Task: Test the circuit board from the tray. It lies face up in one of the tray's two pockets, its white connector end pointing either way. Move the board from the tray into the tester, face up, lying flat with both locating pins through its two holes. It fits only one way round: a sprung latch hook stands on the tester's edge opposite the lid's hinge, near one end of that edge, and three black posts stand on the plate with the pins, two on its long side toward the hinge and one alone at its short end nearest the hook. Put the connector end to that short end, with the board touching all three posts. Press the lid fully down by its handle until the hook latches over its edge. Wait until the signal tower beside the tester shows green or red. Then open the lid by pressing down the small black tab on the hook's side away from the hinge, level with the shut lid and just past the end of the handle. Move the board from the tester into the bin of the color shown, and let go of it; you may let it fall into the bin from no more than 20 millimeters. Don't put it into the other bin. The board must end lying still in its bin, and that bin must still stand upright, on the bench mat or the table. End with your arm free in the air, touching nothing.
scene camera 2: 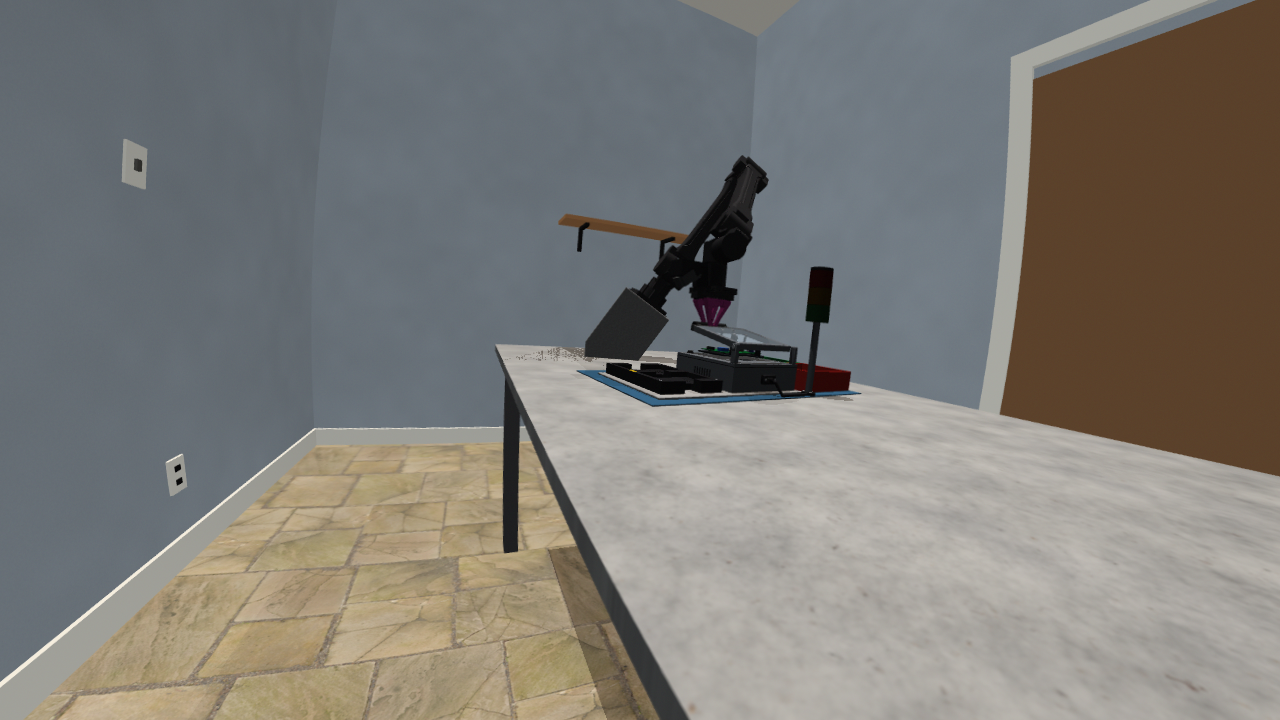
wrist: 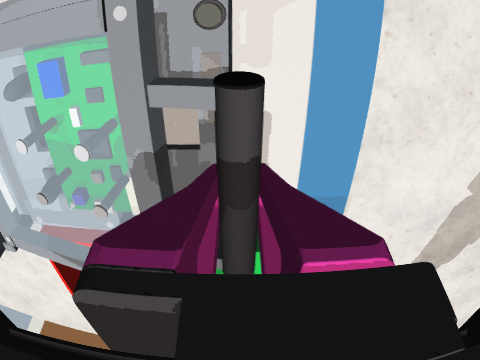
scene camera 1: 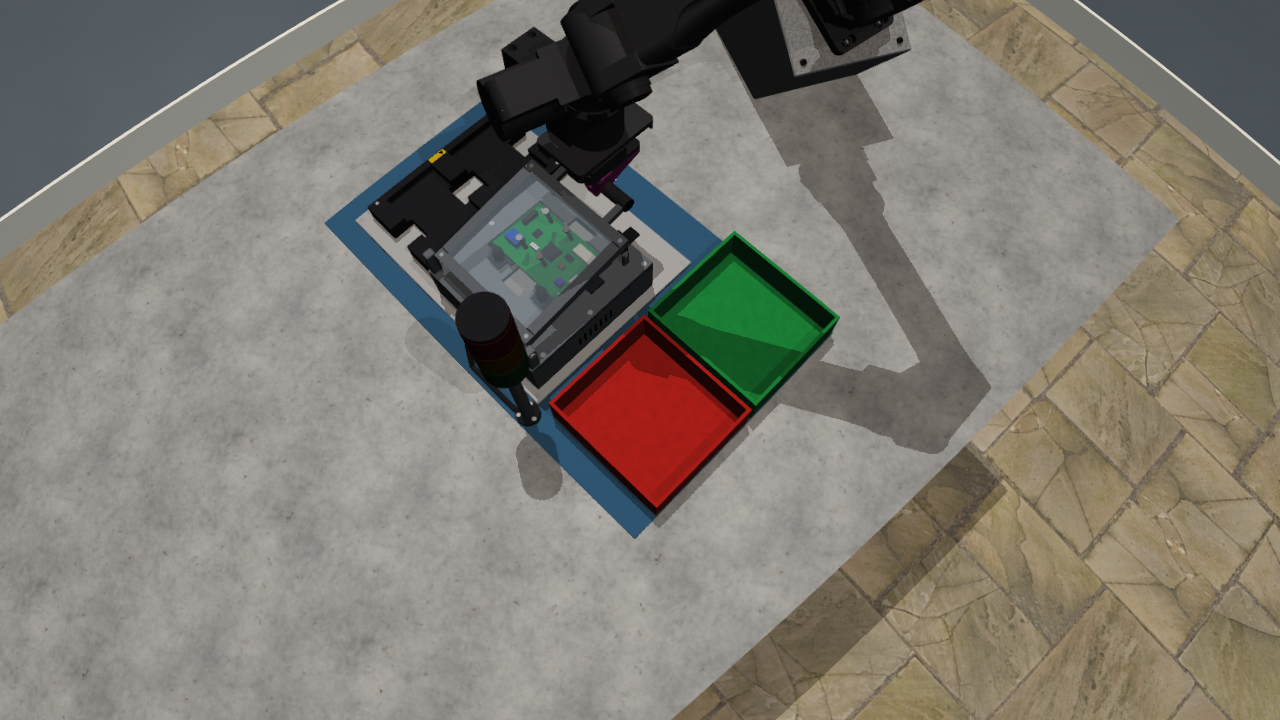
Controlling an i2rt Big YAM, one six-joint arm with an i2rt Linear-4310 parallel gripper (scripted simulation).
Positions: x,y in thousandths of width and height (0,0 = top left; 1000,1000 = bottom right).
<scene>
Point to a red bin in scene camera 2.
At 646,527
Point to a clear lid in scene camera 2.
588,474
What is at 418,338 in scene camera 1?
A clear lid.
</scene>
